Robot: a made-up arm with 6 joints.
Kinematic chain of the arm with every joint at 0, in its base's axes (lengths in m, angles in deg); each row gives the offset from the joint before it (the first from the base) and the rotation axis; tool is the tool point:
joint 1: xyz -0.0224 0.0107 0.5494 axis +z
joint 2: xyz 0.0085 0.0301 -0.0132 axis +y
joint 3: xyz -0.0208 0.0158 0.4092 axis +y
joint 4: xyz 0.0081 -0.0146 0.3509 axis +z
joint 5: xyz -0.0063 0 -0.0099 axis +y
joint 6: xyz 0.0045 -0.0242 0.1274 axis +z
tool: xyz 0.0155 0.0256 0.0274
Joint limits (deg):
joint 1: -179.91..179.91
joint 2: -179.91..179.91
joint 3: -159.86..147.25
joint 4: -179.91..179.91
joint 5: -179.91..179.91
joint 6: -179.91..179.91
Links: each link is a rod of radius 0.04 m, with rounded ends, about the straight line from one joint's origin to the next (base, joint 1, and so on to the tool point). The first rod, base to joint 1, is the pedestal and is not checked.
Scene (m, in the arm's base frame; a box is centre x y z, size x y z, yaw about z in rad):
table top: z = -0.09
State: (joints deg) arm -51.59 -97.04 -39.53 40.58 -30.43 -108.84
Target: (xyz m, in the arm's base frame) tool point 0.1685 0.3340 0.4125
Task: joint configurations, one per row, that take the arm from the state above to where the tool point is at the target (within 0.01 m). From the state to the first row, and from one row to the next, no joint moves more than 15 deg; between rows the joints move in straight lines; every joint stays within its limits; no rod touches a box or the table.
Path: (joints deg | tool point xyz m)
1: -66.32 -86.01 -52.94 33.53 -39.37 -109.45 | -0.3487 0.6156 0.1605
2: -81.05 -74.97 -66.34 26.49 -48.31 -110.07 | -0.1783 0.6229 0.2209
3: -95.78 -63.94 -79.75 19.44 -57.25 -110.68 | -0.0211 0.5697 0.2844
4: -110.51 -52.90 -93.15 12.40 -66.19 -111.29 | 0.0999 0.4670 0.3491
5: -125.24 -41.87 -106.56 5.35 -75.13 -111.91 | 0.1685 0.3340 0.4125

